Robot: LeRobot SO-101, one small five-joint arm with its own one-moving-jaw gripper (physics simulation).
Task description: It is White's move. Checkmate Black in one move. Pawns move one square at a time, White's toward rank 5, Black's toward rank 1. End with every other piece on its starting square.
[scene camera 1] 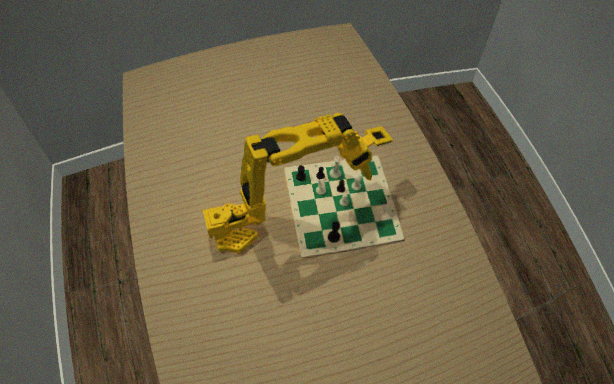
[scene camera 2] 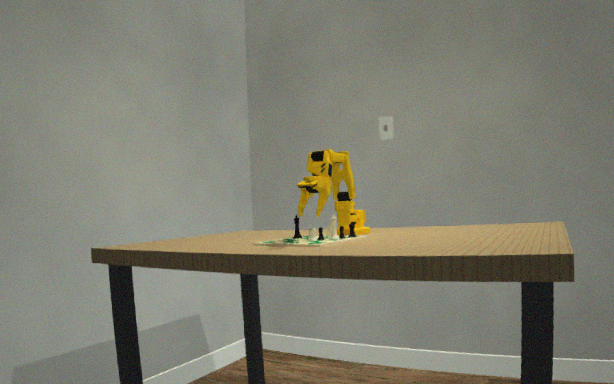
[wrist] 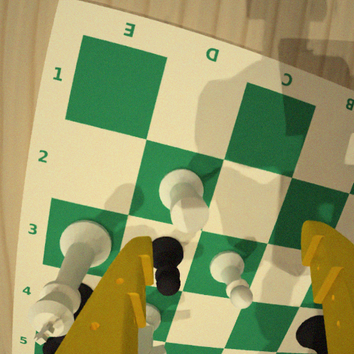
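Where they show: hand, tool point: point(scene camera 1: 358, 163) point(scene camera 2: 316, 214); arm's base, link origin: point(scene camera 1: 242, 227) point(scene camera 2: 349, 234).
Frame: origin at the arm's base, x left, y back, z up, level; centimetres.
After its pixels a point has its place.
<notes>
My gripper point(scene camera 1: 369, 176) point(scene camera 2: 309, 215) @[x 3.7, y -26.3, z 7.2 cm] point(wrist: 227, 232) is open and empty, above the board's D and C files. A thick white piece point(scene camera 1: 357, 183) @[x 1.9, y -26.0, z 2.4 cm] point(scene camera 2: 312, 233) @[x 2.5, y -26.6, z 2.5 cm] point(wrist: 189, 202) stands on D2. The white king point(scene camera 1: 336, 170) @[x 6.1, y -22.7, z 2.8 cm] point(scene camera 2: 333, 227) @[x 6.8, y -23.3, z 3.7 cm] point(wrist: 75, 262) is on E3, a black pawn point(scene camera 1: 341, 186) @[x 2.4, y -22.5, z 2.0 cm] point(scene camera 2: 320, 233) @[x 2.7, y -23.0, z 2.2 cm] point(wrist: 167, 265) on D3, a white pawn point(scene camera 1: 345, 200) @[x -1.1, y -22.2, z 1.9 cm] point(wrist: 232, 275) on C3. Another white piece point(scene camera 1: 321, 187) @[x 3.0, y -18.2, z 2.6 cm] point(wrist: 149, 321) on D4 is partly hidden by the left jaw. The black king point(scene camera 1: 334, 234) @[x -8.3, y -17.1, z 2.9 cm] point(scene camera 2: 297, 229) @[x -7.5, y -17.7, z 3.0 cm] point(wrist: 312, 333) is on A4, partly behind the right jaw in the wrist view.
A black pawn point(scene camera 1: 320, 173) @[x 6.8, y -19.3, z 2.0 cm] point(scene camera 2: 342, 232) @[x 7.4, y -19.7, z 2.1 cm] is on E4, and a taller black piece point(scene camera 1: 300, 174) @[x 7.7, y -15.1, z 2.2 cm] point(scene camera 2: 352, 230) @[x 8.4, y -15.7, z 2.3 cm] on E5. The green and cream chessboard point(scene camera 1: 395, 237) @[x -12.0, y -29.6, z 0.6 cm] point(wrist: 55, 30) lies on the wooden table point(scene camera 1: 350, 320) @[x -25.9, y -14.6, z 0.0 cm] point(scene camera 2: 450, 245) @[x 38.5, y -33.3, z 0.0 cm]. The arm's base point(scene camera 1: 225, 220) @[x -1.4, y 3.0, z 7.2 cm] is left of it in scene camera 1.
</notes>
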